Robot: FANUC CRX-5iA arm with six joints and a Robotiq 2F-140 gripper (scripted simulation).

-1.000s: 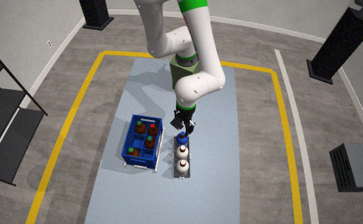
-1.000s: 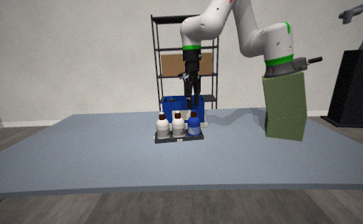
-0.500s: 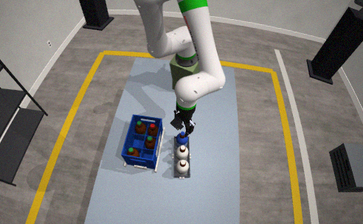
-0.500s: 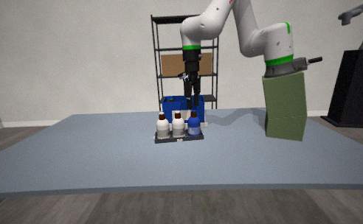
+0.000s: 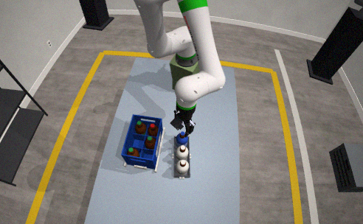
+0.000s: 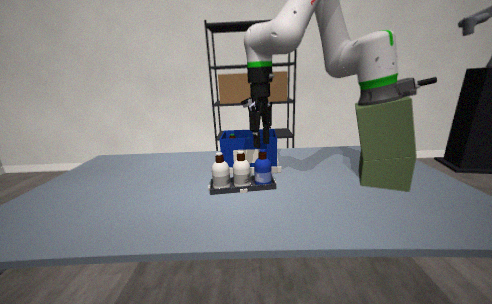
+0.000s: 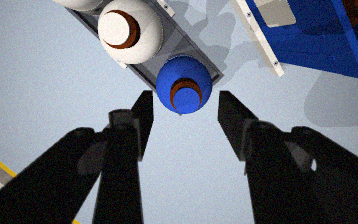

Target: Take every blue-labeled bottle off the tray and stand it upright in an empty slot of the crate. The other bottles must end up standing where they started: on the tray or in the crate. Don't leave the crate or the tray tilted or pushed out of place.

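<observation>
The blue-labeled bottle is 130 mm below my hand. Also, from my hand: blue crate (100 mm ahead, 220 mm to the right, 130 mm below).
</observation>
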